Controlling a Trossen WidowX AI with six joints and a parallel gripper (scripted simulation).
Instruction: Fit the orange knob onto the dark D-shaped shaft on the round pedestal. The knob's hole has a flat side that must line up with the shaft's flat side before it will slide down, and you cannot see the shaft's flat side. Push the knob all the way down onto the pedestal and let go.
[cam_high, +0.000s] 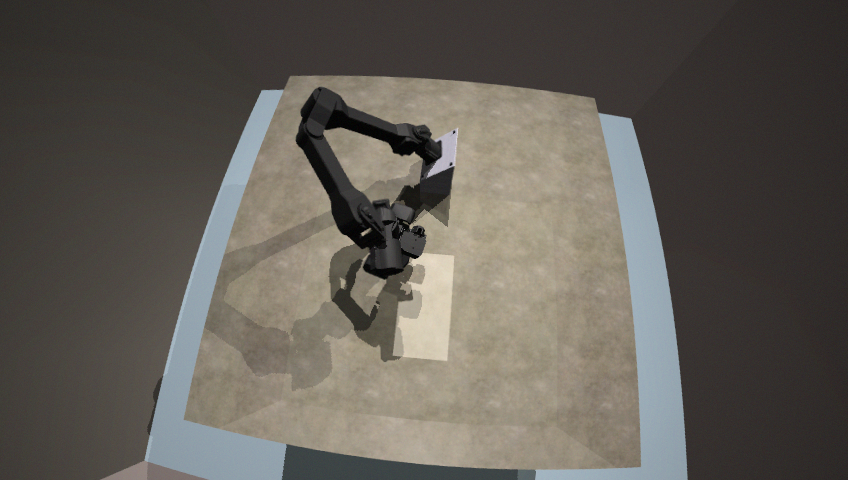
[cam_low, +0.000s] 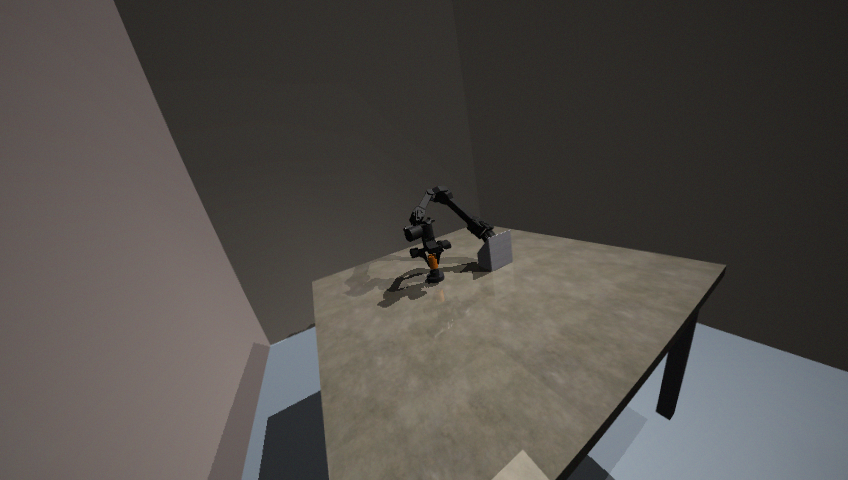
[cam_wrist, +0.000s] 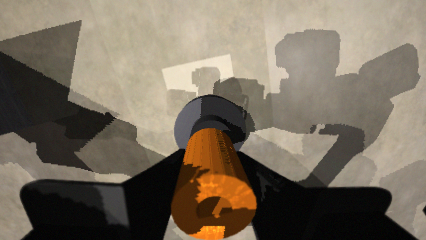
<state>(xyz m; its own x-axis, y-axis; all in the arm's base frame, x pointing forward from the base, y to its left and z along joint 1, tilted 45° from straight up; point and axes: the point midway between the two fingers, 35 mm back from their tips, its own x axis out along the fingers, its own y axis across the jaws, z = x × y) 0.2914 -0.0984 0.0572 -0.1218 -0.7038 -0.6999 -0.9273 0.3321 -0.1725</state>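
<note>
The orange knob is 2 cm above my gripper tip. The rest, counted from my gripper tip: pedestal (4 cm below).
</note>
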